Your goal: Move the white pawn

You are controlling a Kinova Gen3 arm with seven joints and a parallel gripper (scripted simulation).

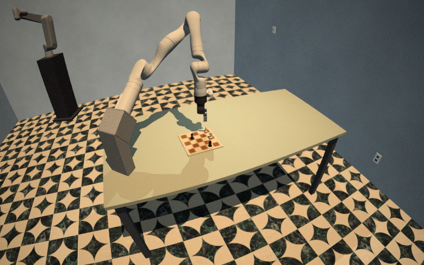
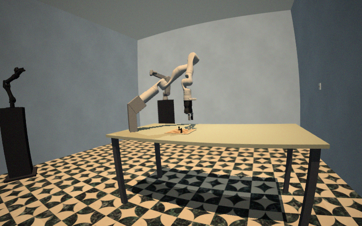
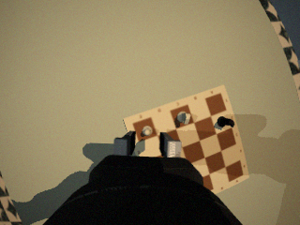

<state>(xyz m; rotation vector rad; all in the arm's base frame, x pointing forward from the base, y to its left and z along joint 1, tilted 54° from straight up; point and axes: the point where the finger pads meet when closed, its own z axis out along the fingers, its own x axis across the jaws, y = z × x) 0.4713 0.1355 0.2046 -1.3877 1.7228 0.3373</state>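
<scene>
Now: the white pawn 9 cm below my hand. Also, from my hand: pale grey piece 9 cm below, 7 cm to the right, 3 cm ahead; then chessboard 11 cm below, 9 cm to the right, 4 cm behind.
</scene>
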